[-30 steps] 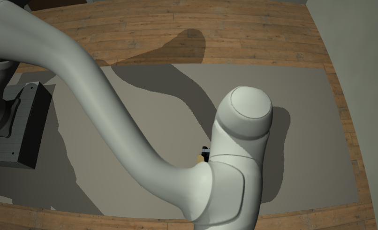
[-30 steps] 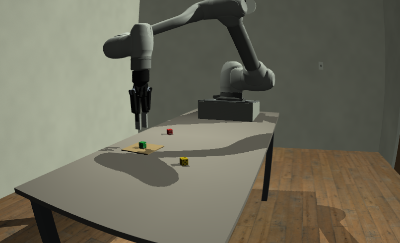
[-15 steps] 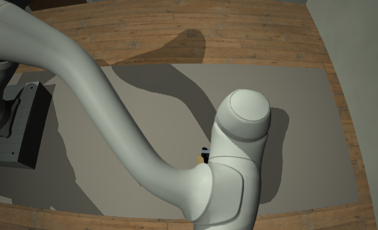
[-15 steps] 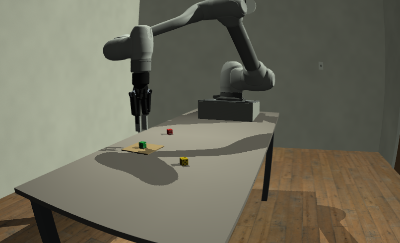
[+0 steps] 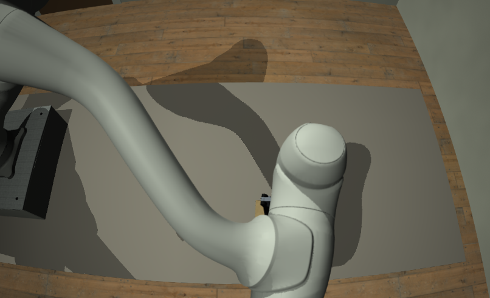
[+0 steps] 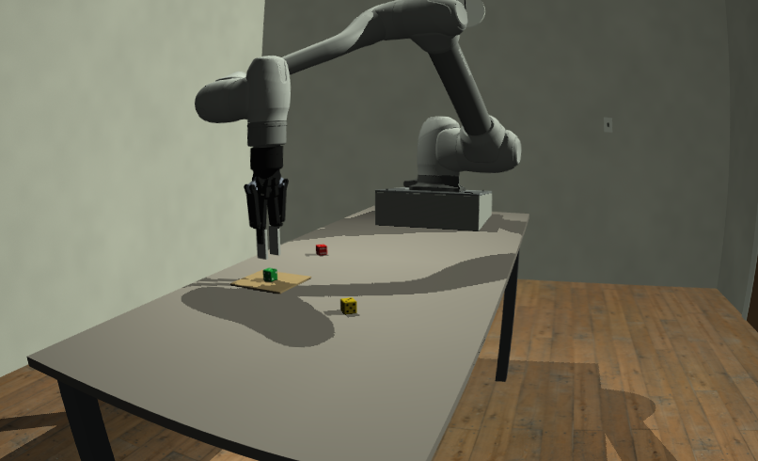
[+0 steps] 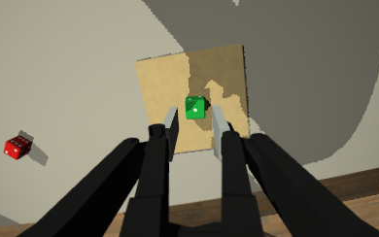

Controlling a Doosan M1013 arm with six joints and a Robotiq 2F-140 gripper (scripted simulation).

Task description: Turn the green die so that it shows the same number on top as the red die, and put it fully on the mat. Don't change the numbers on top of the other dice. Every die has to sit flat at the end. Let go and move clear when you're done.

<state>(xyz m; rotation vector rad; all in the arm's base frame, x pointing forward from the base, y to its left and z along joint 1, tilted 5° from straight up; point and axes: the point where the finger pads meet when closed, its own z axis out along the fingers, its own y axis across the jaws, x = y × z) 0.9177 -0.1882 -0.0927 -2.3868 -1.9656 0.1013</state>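
Right now the green die is 80 mm below my hand. The rest, counted from my hand: tan mat (90 mm below); then red die (290 mm behind, 80 mm below); then yellow die (130 mm ahead, 240 mm to the left, 80 mm below).
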